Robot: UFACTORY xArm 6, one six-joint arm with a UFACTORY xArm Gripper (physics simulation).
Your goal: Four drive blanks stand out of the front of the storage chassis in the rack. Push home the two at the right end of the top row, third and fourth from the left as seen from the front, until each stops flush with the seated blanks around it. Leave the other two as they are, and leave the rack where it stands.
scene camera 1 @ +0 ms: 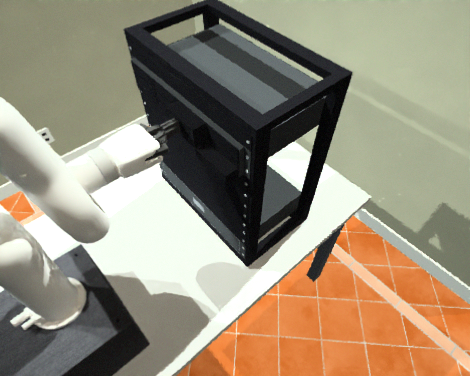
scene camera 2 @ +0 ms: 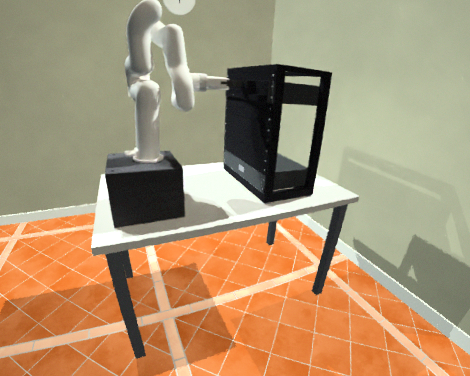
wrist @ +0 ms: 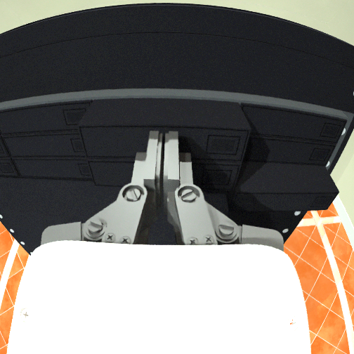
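Pixels of known places: gripper, between the fingertips: (scene camera 1: 177, 124) (scene camera 2: 240, 83); arm's base, origin of its link: (scene camera 1: 59, 303) (scene camera 2: 148, 158).
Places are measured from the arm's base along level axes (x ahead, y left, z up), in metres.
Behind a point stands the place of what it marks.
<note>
The black rack (scene camera 1: 260, 200) {x 0.492, y -0.210, z 0.141 m} (scene camera 2: 273, 140) {x 0.475, y -0.208, z 0.088 m} stands upright on the table. The storage chassis shows its grey upper rim (wrist: 175, 94) in the wrist view. The third top-row blank (wrist: 115, 142) (scene camera 1: 200, 137) {x 0.440, y -0.061, z 0.293 m} stands out of the front as a dark block. The fourth top-row blank (wrist: 290, 120), to its right, looks level with the seated blank below it. Another blank (wrist: 285, 186), low at the right end, stands out. My gripper (scene camera 1: 175, 122) {x 0.422, y -0.007, z 0.310 m} (scene camera 2: 228, 83) (wrist: 163, 149) is shut and empty, its tips before the third blank's face; contact cannot be told. The fourth protruding blank cannot be made out.
The white table (scene camera 1: 150, 220) {x 0.353, y 0.172, z -0.210 m} (scene camera 2: 200, 180) {x 0.307, y 0.180, z -0.210 m} carries the rack and the arm's black base block (scene camera 1: 100, 320) {x 0.047, y -0.108, z -0.001 m} (scene camera 2: 145, 195) {x -0.049, y -0.153, z -0.093 m}. A grey-fronted unit (scene camera 1: 198, 204) {x 0.483, y 0.044, z -0.115 m} (scene camera 2: 241, 169) {x 0.481, y 0.039, z -0.122 m} sits at the rack's bottom. Walls stand behind and beside the rack.
</note>
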